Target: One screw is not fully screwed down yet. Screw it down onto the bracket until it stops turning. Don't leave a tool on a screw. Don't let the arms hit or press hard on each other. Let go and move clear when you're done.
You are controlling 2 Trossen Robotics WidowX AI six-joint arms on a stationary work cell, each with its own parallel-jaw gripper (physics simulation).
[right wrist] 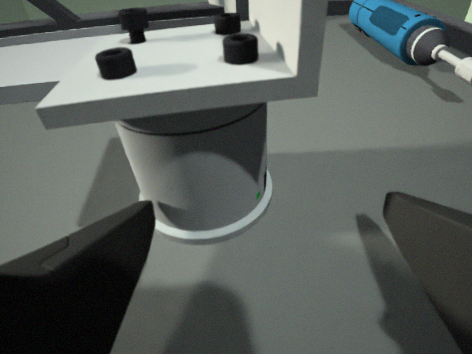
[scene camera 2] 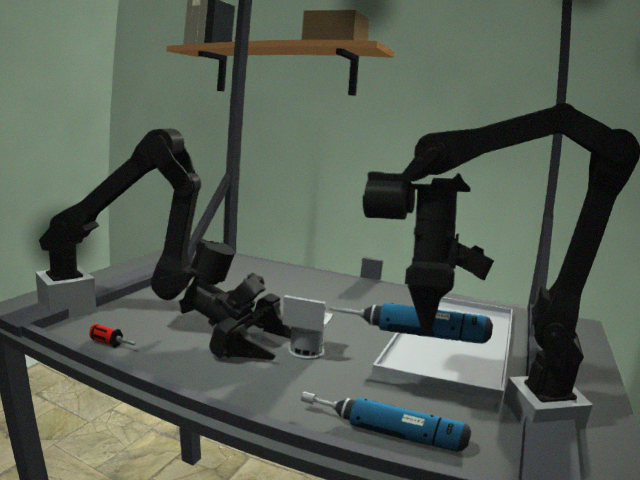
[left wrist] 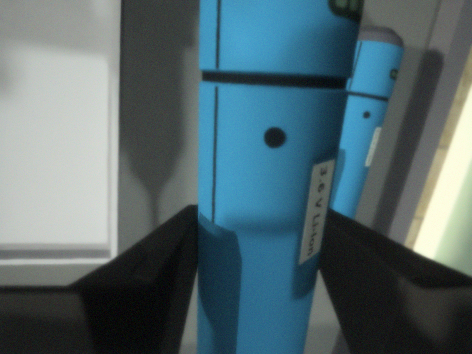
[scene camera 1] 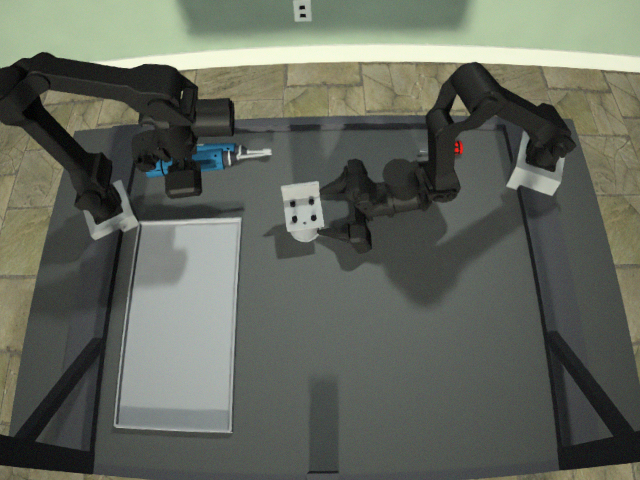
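Pixels of known places: left gripper, fingertip midpoint: [scene camera 2: 427,331] [left wrist: 255,215] [scene camera 1: 189,165]; right gripper, fingertip midpoint: [right wrist: 268,207] [scene camera 2: 286,347]; left arm's base, origin of the base link: [scene camera 2: 549,390] [scene camera 1: 105,206]; right arm's base, origin of the base link: [scene camera 2: 64,274] [scene camera 1: 541,156].
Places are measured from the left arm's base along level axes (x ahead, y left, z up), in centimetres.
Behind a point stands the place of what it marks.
Note:
The bracket [scene camera 1: 303,210] @[x 35.5, y -22.3, z 2.4 cm] [scene camera 2: 305,312] @[x 36.3, y -19.1, z 4.7 cm] [right wrist: 175,75] @[x 37.7, y -23.5, z 2.4 cm] sits on a round base [scene camera 2: 306,341] @[x 35.7, y -19.7, z -0.8 cm] [right wrist: 200,167] @[x 38.1, y -23.4, z -0.5 cm] with several black screws. The far-left screw [right wrist: 134,22] @[x 33.7, y -23.6, z 3.2 cm] in the right wrist view stands higher, its shank showing. My left gripper [scene camera 2: 426,330] @[x 19.8, y -5.5, z 7.6 cm] [left wrist: 255,215] @[x 19.8, y -5.5, z 7.6 cm] is shut on a blue powered screwdriver [scene camera 2: 454,328] @[x 16.8, y -2.5, z 9.4 cm] [left wrist: 270,175] @[x 17.0, y -5.3, z 10.9 cm] with a thin bit and holds it level above the table. A second blue screwdriver [scene camera 2: 403,421] @[x 24.4, y 4.9, z -0.8 cm] [left wrist: 367,107] @[x 20.2, y 4.9, z -0.2 cm] [right wrist: 390,22] @[x 26.3, y 0.2, z -1.1 cm] with a socket tip lies on the table. My right gripper [scene camera 1: 324,213] @[x 38.9, y -21.3, z -2.8 cm] [scene camera 2: 281,346] @[x 38.9, y -21.3, z -2.8 cm] [right wrist: 268,207] @[x 38.9, y -21.3, z -2.8 cm] is open and empty, low beside the base.
A white tray [scene camera 1: 236,310] @[x 16.1, y -32.5, z -2.9 cm] [scene camera 2: 439,380] @[x 14.7, y -9.9, z -2.9 cm] [left wrist: 114,150] @[x 17.2, y -11.5, z -2.6 cm] lies near the left arm's mount, partly behind the held screwdriver in scene camera 2. A red screwdriver [scene camera 1: 458,147] @[x 72.8, y -21.9, z -1.6 cm] [scene camera 2: 105,334] @[x 70.8, y -19.1, z -1.9 cm] lies near the right arm. Dark frame posts stand at the table's sides.

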